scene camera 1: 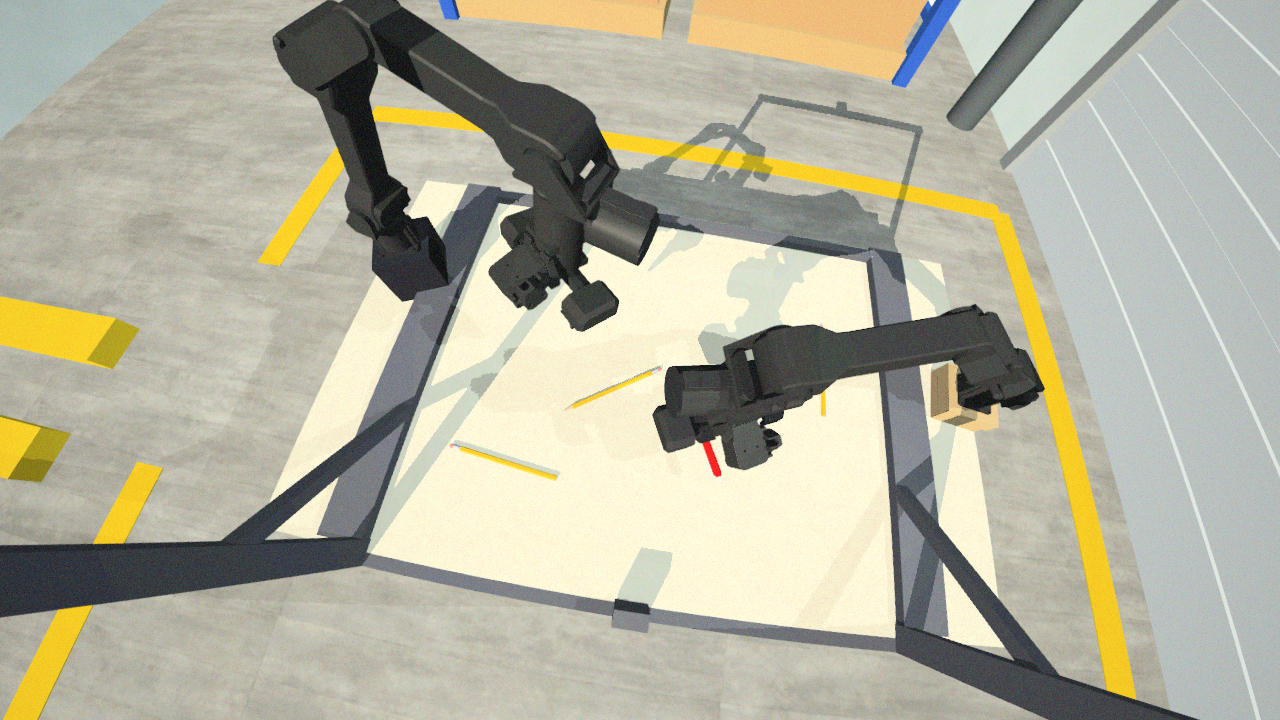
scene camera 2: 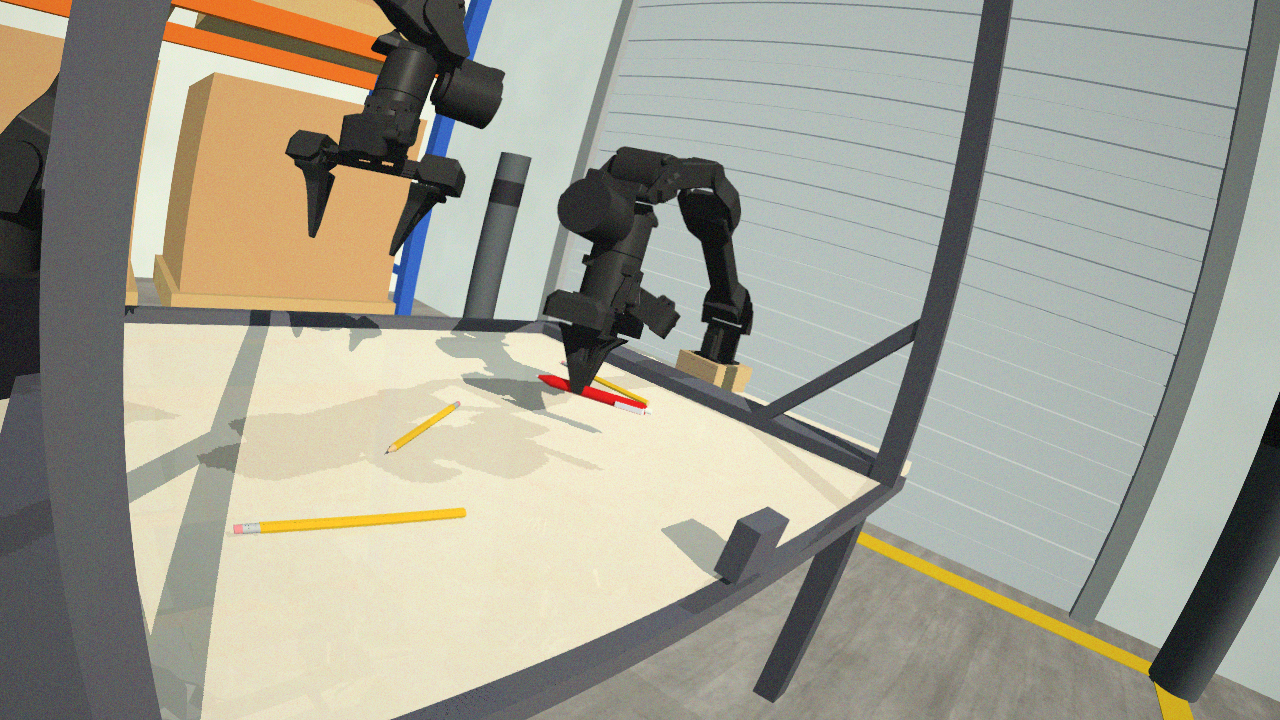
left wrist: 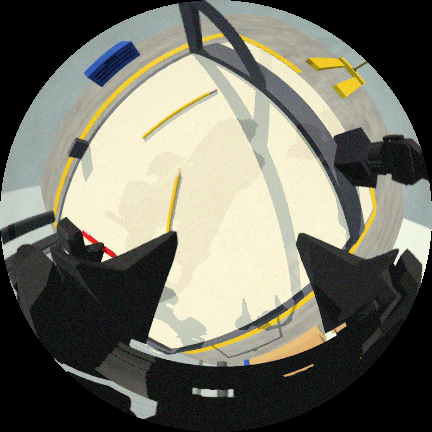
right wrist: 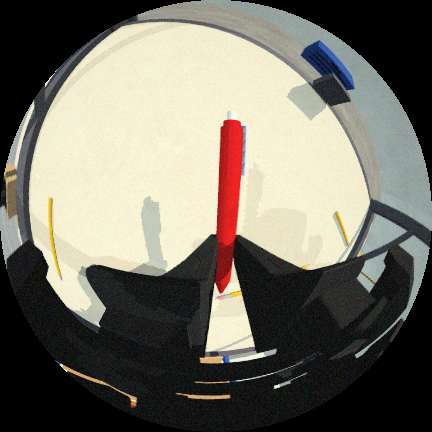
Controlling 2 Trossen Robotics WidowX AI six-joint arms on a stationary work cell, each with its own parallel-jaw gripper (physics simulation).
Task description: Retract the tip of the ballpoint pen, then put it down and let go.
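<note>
My right gripper is shut on the red ballpoint pen, near its pointed end. The pen is held roughly level above the table, with its shadow apart from it. In the right wrist view the white button sticks out at the far end, the clip is on the right side, and the red cone shows between the fingers; no separate writing tip can be made out. My left gripper is open and empty, high above the table at the back left.
A yellow pencil lies mid-table, another at the front left, and a third right of the pen. A dark block stands at the front edge.
</note>
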